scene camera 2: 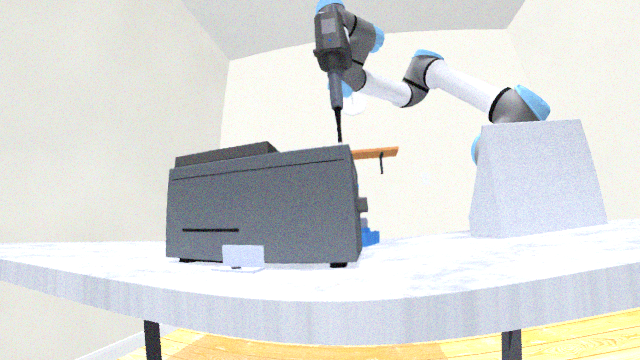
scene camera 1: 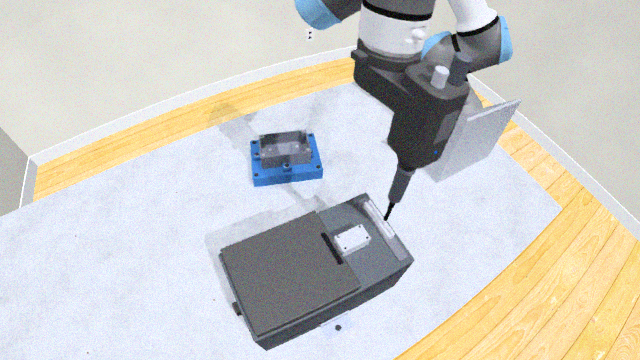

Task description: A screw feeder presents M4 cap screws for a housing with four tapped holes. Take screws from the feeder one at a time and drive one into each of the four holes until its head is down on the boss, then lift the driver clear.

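My screwdriver point(scene camera 1: 385, 219) point(scene camera 2: 340, 141) points down with its thin black bit at the rail end of the dark screw feeder point(scene camera 1: 290, 275) point(scene camera 2: 260, 210). In the scene camera 2 view the bit tip is close to the feeder's top edge; whether a screw is on it is too small to tell. The pale feeder rail point(scene camera 1: 378, 220) lies along the feeder's top, beside the tip. The grey open-topped housing point(scene camera 1: 286, 159) sits upright on a blue fixture point(scene camera 1: 290, 177) point(scene camera 2: 370, 237), behind the feeder and away from the driver. Its corner bosses are too blurred to show any screw heads.
A white block with small dark holes point(scene camera 1: 352, 239) sits on the feeder's top. A pale panelled stand point(scene camera 1: 475, 140) point(scene camera 2: 537, 180) is at the arm's base. A small pale bracket point(scene camera 2: 243, 256) stands before the feeder. The tabletop's curved edge point(scene camera 2: 320, 322) runs along the front.
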